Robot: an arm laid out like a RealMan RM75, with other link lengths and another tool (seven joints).
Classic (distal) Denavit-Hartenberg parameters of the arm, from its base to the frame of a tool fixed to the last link. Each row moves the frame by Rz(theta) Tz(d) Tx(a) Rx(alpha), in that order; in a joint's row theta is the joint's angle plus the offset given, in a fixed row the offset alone. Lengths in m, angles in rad.
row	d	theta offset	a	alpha
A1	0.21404	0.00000	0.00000	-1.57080
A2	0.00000	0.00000	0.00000	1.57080
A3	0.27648	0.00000	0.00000	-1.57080
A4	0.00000	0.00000	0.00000	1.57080
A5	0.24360	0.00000	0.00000	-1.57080
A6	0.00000	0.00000	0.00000	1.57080
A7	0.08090	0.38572	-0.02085	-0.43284
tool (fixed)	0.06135	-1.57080	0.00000	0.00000
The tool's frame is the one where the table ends.
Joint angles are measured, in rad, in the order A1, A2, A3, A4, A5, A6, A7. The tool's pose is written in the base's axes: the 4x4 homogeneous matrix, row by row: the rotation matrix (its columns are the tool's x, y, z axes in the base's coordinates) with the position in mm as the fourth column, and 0 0 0 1 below. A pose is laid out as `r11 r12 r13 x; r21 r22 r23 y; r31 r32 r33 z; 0 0 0 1`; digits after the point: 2 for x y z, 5 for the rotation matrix.
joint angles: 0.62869 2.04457 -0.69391 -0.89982 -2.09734 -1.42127 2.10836
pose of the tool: 0.77152 0.20310 -0.60291 231.04; 0.47290 -0.81701 0.32993 439.54; -0.42558 -0.53967 -0.72639 48.21; 0 0 0 1
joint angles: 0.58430 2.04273 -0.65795 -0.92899 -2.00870 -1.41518 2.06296
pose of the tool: 0.74166 0.18190 -0.64565 240.82; 0.52491 -0.75666 0.38980 431.86; -0.41763 -0.62800 -0.65666 69.98; 0 0 0 1
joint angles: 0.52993 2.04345 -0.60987 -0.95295 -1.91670 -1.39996 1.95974
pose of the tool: 0.71567 0.19124 -0.67175 257.02; 0.60087 -0.65888 0.45258 418.66; -0.35605 -0.72753 -0.58645 92.89; 0 0 0 1
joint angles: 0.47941 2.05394 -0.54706 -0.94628 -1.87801 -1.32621 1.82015
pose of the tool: 0.74514 0.21167 -0.63243 286.93; 0.62737 -0.54417 0.55704 406.20; -0.22624 -0.81183 -0.53828 105.58; 0 0 0 1
